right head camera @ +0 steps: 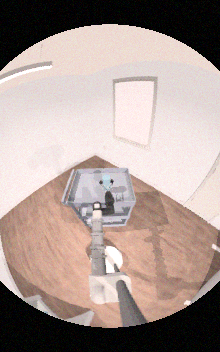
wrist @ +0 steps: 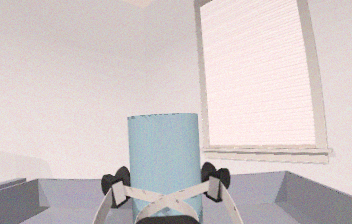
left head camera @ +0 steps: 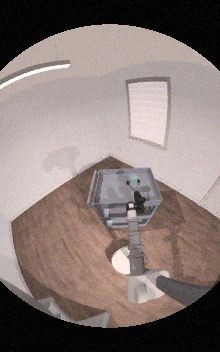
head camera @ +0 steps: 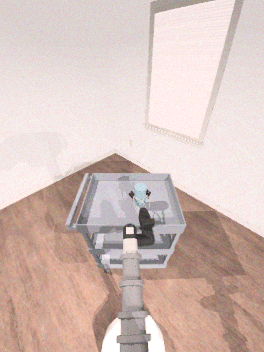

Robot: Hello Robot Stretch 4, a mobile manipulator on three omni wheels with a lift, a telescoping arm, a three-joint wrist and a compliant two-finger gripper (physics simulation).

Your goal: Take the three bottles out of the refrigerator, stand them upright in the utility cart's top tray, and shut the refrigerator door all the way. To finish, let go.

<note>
I see my gripper and a window with blinds.
</note>
